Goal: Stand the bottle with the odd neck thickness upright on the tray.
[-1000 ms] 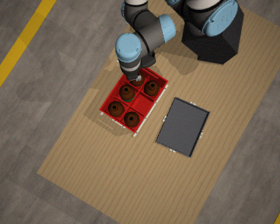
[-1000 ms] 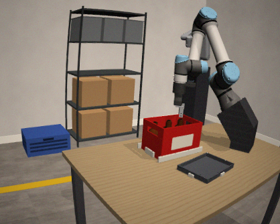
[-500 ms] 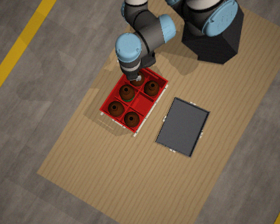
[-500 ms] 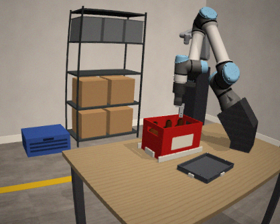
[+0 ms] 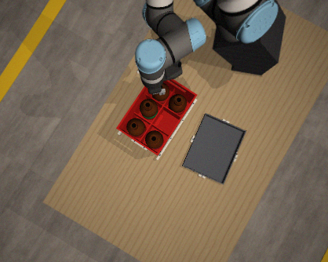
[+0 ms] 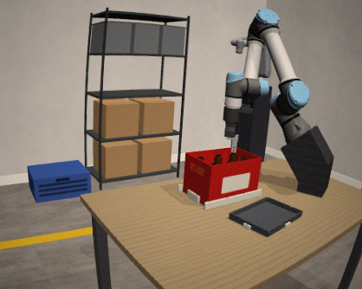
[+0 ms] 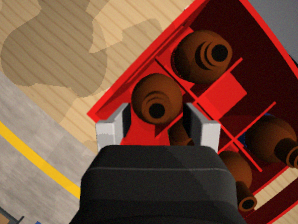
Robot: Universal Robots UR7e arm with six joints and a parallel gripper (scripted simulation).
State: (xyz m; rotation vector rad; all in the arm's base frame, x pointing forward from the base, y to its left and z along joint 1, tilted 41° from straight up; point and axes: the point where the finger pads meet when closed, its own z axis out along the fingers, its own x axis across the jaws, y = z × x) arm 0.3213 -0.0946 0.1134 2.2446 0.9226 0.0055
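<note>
Right now the red crate is 11 cm below my hand, 9 cm ahead of it and 3 cm to the left of it. From my hand the other things lie so: dark grey tray: 31 cm to the left, 18 cm below, 10 cm ahead.
</note>
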